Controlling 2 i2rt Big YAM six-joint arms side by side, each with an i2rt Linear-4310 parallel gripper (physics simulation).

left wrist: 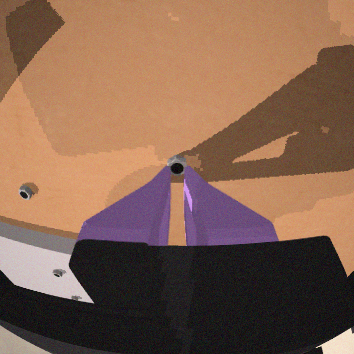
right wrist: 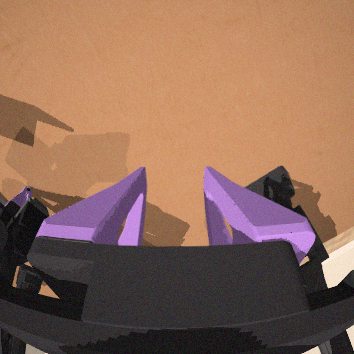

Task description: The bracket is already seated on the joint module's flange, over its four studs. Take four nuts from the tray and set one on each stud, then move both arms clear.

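Pixels of known places: left gripper, fingertip midpoint: point(left wrist: 176, 174) point(right wrist: 26, 189); right gripper, fingertip midpoint: point(right wrist: 174, 175); left arm's base at its link origin: point(right wrist: 30, 273); right arm's base at its link origin: point(right wrist: 262, 192).
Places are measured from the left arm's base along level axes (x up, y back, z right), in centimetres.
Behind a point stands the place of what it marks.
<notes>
My left gripper point(left wrist: 176, 174) {z 38.8, x 0.0, y -7.9 cm} point(right wrist: 26, 189) {z 38.8, x 0.0, y -7.9 cm} is shut on a small grey nut point(left wrist: 176, 165) {z 39.8, x 0.5, y -7.5 cm}, held at the very fingertips with its dark hole showing. Another nut point(left wrist: 25, 191) {z 41.5, x 0.5, y -18.3 cm} lies on the tan table at the left of the left wrist view. Below it is part of a pale grey, curved-edged tray point(left wrist: 30, 260) {z 33.2, x 0.4, y -27.7 cm}, with small nuts point(left wrist: 58, 273) {z 30.9, x 0.8, y -24.7 cm} point(left wrist: 76, 298) {z 23.4, x 0.7, y -28.7 cm} on it; my gripper's body hides part of the tray. My right gripper point(right wrist: 174, 175) {z 67.9, x 19.3, y 1.9 cm} is partly open and empty above the table. The joint module, bracket and studs cannot be made out in either view.
Tan table top point(left wrist: 115, 65) {z 45.6, x 0.0, y -8.2 cm} point(right wrist: 180, 75) {z 70.4, x 0.0, y 3.4 cm} lies under both grippers, crossed by arm shadows. Black parts of the left arm point(right wrist: 25, 225) {z 49.7, x 14.4, y -4.9 cm} are at the left of the right wrist view. A black object point(right wrist: 277, 185) {z 67.3, x 2.6, y 28.7 cm} is beyond the right finger. A pale surface point(right wrist: 345, 265) shows at lower right.
</notes>
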